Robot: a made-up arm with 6 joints. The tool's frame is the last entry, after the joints.
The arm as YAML. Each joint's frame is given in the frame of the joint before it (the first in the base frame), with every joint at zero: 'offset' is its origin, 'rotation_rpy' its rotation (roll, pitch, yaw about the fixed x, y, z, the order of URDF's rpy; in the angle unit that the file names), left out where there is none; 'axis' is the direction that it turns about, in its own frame. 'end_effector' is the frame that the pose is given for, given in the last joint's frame.
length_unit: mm
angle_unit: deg
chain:
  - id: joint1
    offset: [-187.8, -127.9, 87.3]
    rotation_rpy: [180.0, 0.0, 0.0]
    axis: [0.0, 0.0, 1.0]
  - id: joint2
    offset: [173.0, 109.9, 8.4]
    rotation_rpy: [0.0, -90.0, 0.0]
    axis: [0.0, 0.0, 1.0]
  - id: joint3
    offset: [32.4, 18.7, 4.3]
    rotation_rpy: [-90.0, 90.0, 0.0]
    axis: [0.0, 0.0, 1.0]
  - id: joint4
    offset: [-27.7, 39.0, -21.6]
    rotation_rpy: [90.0, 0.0, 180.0]
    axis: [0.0, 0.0, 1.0]
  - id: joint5
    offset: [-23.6, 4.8, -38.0]
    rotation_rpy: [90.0, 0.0, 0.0]
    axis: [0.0, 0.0, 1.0]
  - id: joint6
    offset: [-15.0, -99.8, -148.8]
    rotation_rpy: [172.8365, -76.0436, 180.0]
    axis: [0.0, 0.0, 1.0]
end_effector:
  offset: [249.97, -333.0, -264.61]
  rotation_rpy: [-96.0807, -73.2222, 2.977]
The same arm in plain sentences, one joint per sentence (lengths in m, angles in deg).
The arm has six revolute joints in a row. What follows holds with every joint at zero, and every direction is one of the base frame's. The first joint sits 0.1878 m along -x and 0.1279 m along -y and 0.0873 m along +z from the base frame's origin and rotates about -z. The second joint sits 0.1730 m along +x and 0.1099 m along -y and 0.0084 m along -z from the first joint and rotates about -x. The third joint sits 0.0043 m along -x and 0.0187 m along -y and 0.0324 m along -z from the second joint and rotates about -y. The fourth joint sits 0.0277 m along -x and 0.0216 m along +y and 0.0390 m along +z from the third joint and rotates about +z. The fifth joint sits 0.0236 m along +x and 0.0048 m along -y and 0.0380 m along -z from the fourth joint and rotates about +y. The sixth joint sits 0.0150 m along +x and 0.1488 m along -y and 0.0998 m along -z from the fifth joint and rotates about the direction (0.962904, -0.239301, 0.124701). The tool frame, which is the frame that the pose is given for, sits 0.1542 m along -x and 0.2959 m along +y and 0.3634 m along -z from the sixth joint; its axes are the base frame's turned by roll -5.31, pitch -7.72 and yaw 2.96 deg (as in URDF: about the fixed x, then y, then z).
